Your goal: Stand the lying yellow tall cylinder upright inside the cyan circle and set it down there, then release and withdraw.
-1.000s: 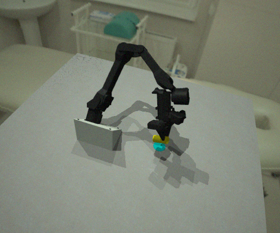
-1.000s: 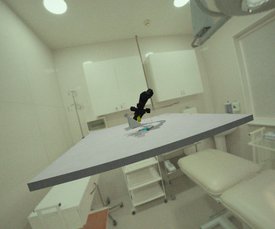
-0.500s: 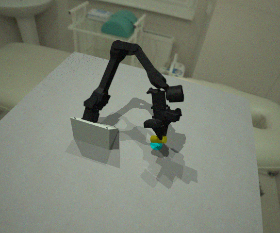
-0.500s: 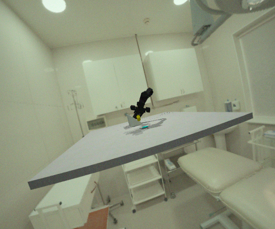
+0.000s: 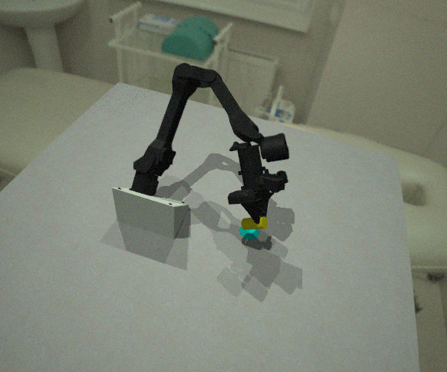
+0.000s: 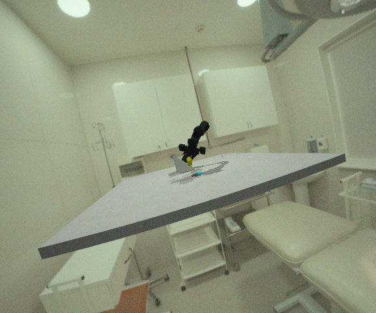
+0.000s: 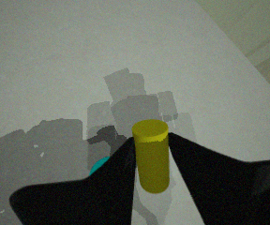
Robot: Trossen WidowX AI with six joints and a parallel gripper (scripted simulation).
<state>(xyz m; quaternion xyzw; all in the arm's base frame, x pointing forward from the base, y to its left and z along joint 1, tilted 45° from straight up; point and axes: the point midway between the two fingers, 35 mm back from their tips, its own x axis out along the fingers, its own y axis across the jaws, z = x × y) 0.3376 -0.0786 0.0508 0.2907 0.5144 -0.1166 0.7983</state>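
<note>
My gripper tip is now 2 cm past the cyan circle, 5 cm to the right of it and 11 cm above it. From my gripper tip the other things lie so: yellow cylinder: 2 cm behind, 2 cm below.
</note>
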